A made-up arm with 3 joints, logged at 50 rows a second.
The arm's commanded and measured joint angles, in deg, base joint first. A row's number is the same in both.
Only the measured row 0 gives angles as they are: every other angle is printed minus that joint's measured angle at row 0.
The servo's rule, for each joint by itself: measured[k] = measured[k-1] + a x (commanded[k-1-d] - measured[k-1]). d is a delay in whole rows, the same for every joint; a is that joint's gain. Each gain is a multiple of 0.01, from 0.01 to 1. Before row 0 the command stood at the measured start. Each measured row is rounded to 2 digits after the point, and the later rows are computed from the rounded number. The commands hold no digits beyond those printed.
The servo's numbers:
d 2
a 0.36 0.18 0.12
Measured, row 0:
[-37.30 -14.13 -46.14]
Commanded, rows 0 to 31:
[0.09 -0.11 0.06]
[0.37 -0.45 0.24]
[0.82 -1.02 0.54]
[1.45 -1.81 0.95]
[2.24 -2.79 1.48]
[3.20 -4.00 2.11]
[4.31 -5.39 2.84]
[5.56 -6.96 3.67]
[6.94 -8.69 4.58]
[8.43 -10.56 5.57]
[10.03 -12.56 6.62]
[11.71 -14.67 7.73]
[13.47 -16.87 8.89]
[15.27 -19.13 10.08]
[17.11 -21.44 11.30]
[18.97 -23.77 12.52]
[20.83 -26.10 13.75]
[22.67 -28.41 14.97]
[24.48 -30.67 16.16]
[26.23 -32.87 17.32]
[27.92 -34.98 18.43]
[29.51 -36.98 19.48]
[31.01 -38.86 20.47]
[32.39 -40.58 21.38]
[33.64 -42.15 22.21]
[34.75 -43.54 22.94]
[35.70 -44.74 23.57]
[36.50 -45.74 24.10]
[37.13 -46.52 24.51]
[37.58 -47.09 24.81]
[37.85 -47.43 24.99]
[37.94 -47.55 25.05]
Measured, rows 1 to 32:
[0.00 0.00 0.00]
[0.00 0.00 0.00]
[0.03 -0.02 0.01]
[0.15 -0.10 0.04]
[0.39 -0.27 0.10]
[0.77 -0.55 0.20]
[1.30 -0.95 0.35]
[1.98 -1.50 0.56]
[2.82 -2.20 0.83]
[3.81 -3.06 1.17]
[4.94 -4.07 1.58]
[6.20 -5.24 2.06]
[7.58 -6.56 2.61]
[9.07 -8.02 3.22]
[10.65 -9.61 3.90]
[12.31 -11.32 4.64]
[14.04 -13.14 5.44]
[15.81 -15.05 6.29]
[17.62 -17.04 7.19]
[19.44 -19.09 8.12]
[21.25 -21.17 9.08]
[23.04 -23.28 10.07]
[24.80 -25.39 11.07]
[26.50 -27.48 12.08]
[28.12 -29.53 13.09]
[29.66 -31.52 14.08]
[31.09 -33.43 15.06]
[32.41 -35.25 16.01]
[33.59 -36.96 16.92]
[34.64 -38.54 17.78]
[35.54 -39.98 18.59]
[36.27 -41.26 19.34]

